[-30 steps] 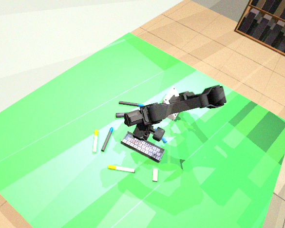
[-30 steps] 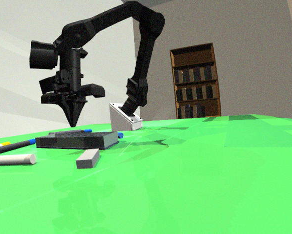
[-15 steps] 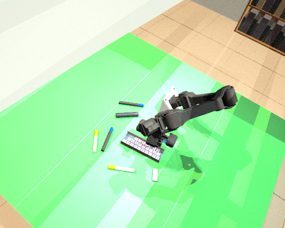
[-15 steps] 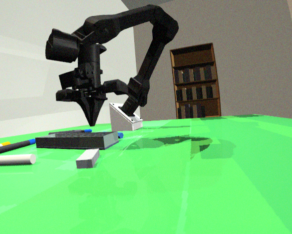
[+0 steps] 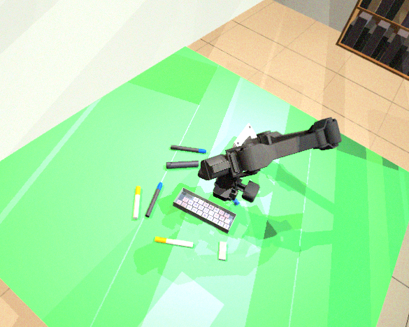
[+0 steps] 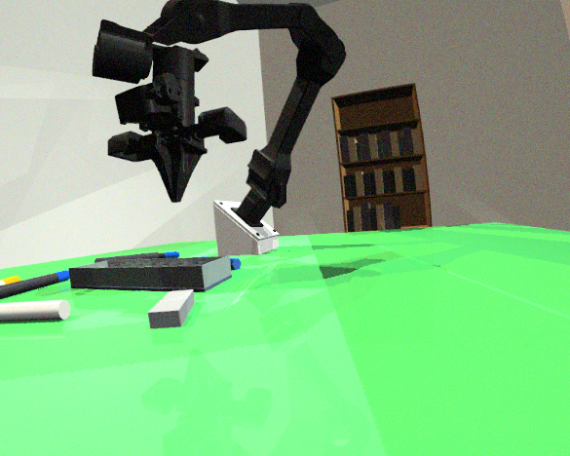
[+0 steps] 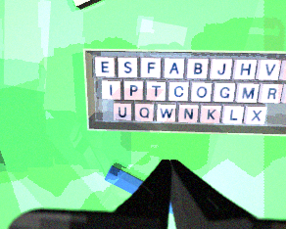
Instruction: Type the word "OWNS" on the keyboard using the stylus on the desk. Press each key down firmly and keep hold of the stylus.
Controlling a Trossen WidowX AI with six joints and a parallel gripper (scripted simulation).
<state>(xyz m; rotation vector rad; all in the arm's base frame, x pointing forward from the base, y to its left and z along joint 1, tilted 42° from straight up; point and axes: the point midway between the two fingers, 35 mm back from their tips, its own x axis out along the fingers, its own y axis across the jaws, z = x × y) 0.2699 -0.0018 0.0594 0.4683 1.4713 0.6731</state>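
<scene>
Now: the blue stylus 9 cm below my gripper tip, 9 cm behind it and 3 cm to the right of it. Also, from my gripper tip: grey block (12 cm ahead, 9 cm to the left, 9 cm below); grey stylus tip (10 cm behind, 9 cm below, 6 cm to the right).
</scene>
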